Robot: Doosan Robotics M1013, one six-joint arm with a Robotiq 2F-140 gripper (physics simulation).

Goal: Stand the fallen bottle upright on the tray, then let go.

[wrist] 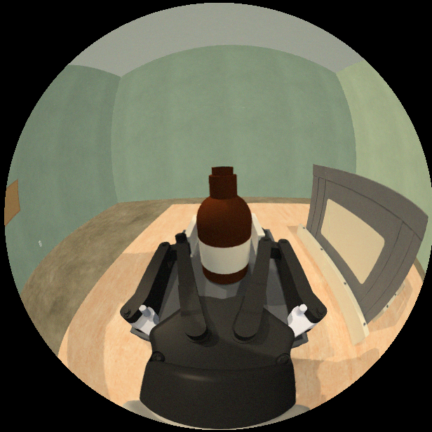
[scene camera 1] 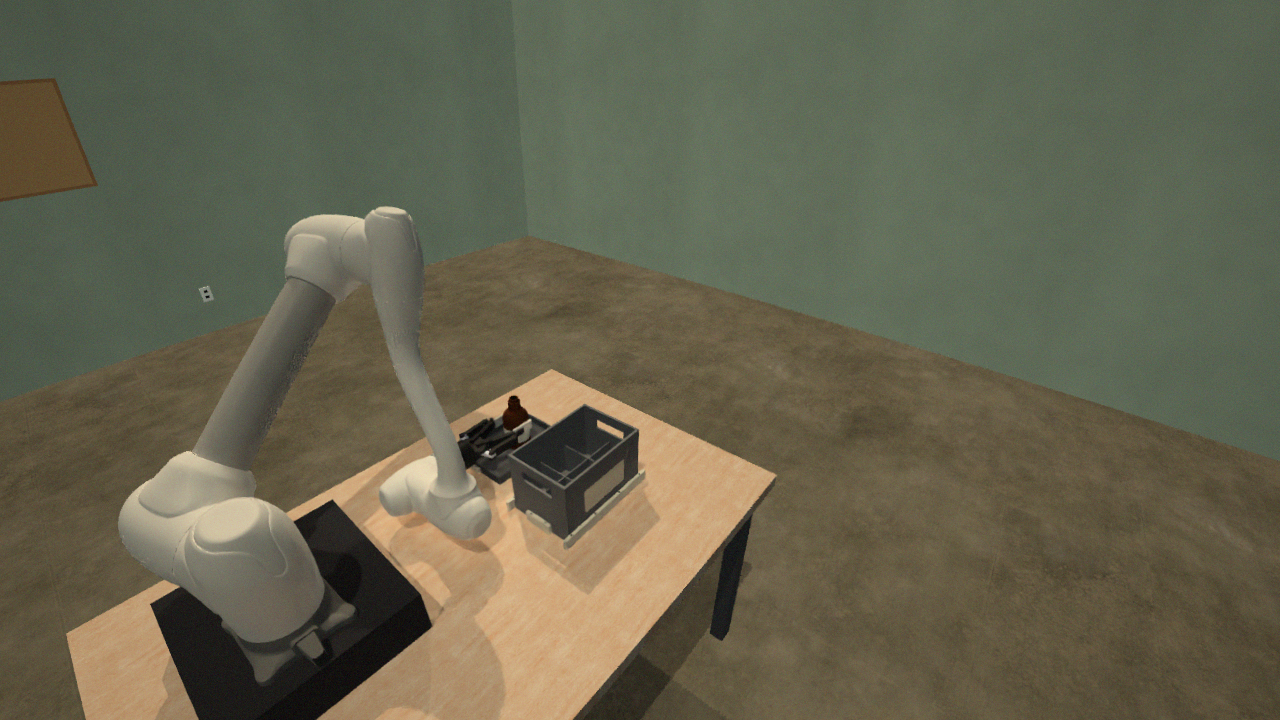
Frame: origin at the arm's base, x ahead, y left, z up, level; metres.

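Seen in the pictures: gripper, fingertip midpoint: (scene camera 1: 520,418); arm's base at its link origin: (scene camera 1: 290,620).
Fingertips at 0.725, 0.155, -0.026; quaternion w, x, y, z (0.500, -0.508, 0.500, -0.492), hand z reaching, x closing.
Pixels of each thing's middle, then the offset from my fingertips to it, as dx, dy, dz. "spot": a spot on its surface instead. Level surfaces: height alone.
- brown bottle at the middle of its body: (scene camera 1: 515,420) -0.019, +0.000, +0.005
- dark tray at a spot on its surface: (scene camera 1: 503,471) spot: -0.132, -0.060, -0.078
- grey divided crate at the middle of its body: (scene camera 1: 577,468) -0.066, -0.278, +0.005
- wooden table at its surface level: dz -0.083
The brown bottle (scene camera 1: 513,415) (wrist: 224,220) with a white label is upright, neck up, over the dark tray (scene camera 1: 503,471) (wrist: 274,296). My gripper (scene camera 1: 516,431) (wrist: 224,221) reaches in low from the robot's side and is shut on the bottle, with a pale finger pad on each side of its body. The bottle's base is low at the tray; the frames do not show clearly whether it touches the tray floor. In the scene view, the gripper's fingers and the crate hide parts of the tray and the bottle's lower part.
A grey divided crate (scene camera 1: 540,502) (wrist: 400,245) stands close to the right of the tray, with pale strips (scene camera 1: 605,510) (wrist: 341,290) along its foot. The wooden table (scene camera 1: 680,483) (wrist: 90,330) has its far edge beyond the bottle. The robot's black base block (scene camera 1: 393,595) is at the near end.
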